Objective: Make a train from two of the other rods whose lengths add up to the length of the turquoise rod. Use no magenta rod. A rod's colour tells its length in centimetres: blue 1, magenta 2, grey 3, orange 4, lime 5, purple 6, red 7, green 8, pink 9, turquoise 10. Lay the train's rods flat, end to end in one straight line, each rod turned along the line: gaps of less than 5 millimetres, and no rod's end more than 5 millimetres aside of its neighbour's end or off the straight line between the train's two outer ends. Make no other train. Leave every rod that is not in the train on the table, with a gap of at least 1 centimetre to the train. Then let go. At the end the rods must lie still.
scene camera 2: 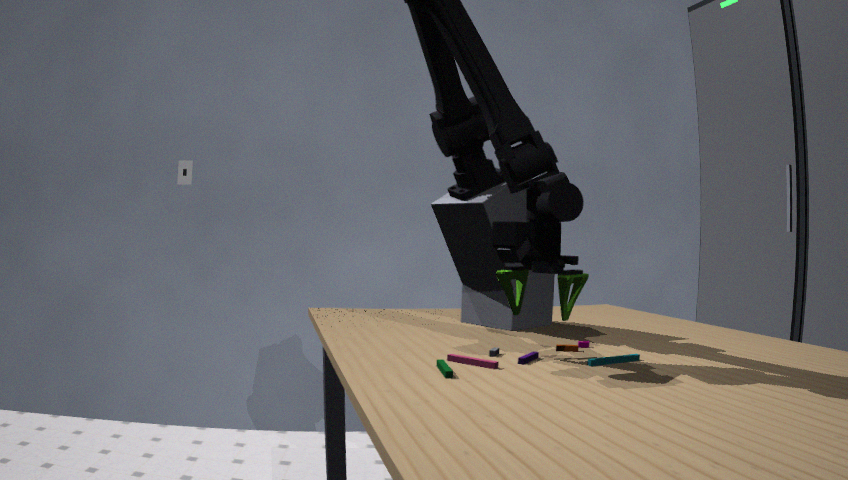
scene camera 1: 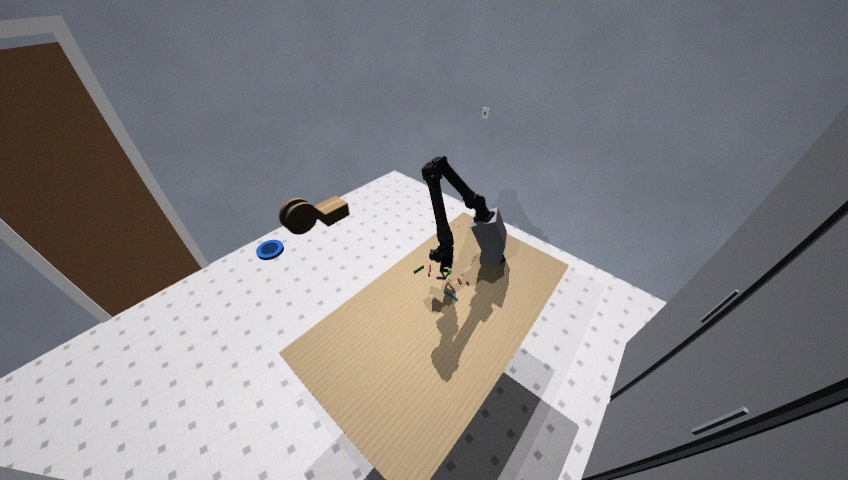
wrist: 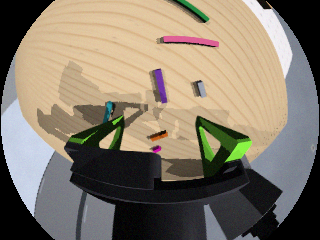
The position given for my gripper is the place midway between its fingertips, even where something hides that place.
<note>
I see my gripper [scene camera 2: 540,317].
My gripper also shows in the wrist view [wrist: 159,119].
</note>
